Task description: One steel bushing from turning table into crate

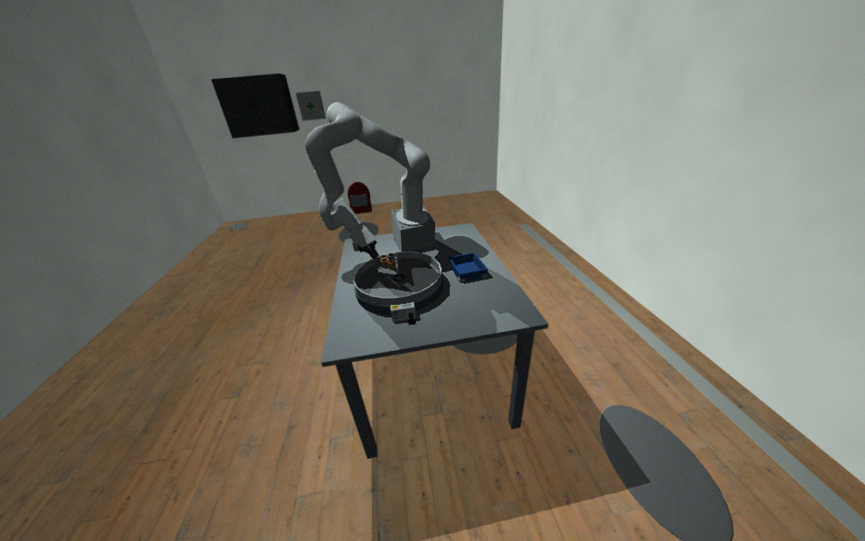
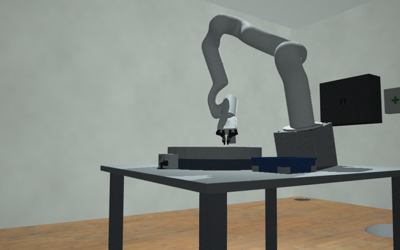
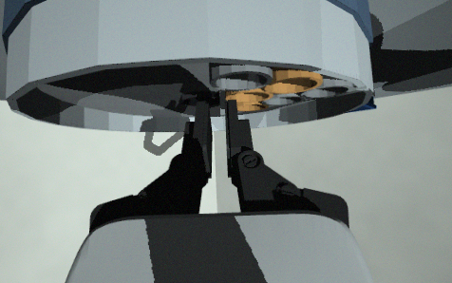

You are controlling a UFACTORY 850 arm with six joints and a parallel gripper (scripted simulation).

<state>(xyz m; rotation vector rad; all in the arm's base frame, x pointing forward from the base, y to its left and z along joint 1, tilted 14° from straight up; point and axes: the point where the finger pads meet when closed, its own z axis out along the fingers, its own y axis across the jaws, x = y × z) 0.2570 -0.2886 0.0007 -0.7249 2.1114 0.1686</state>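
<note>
My gripper is now 17 cm short of the blue crate, 44 cm to the right of it and 10 cm above it. Round my hand: round turning table (17 cm ahead, 8 cm to the left, 7 cm below).
</note>
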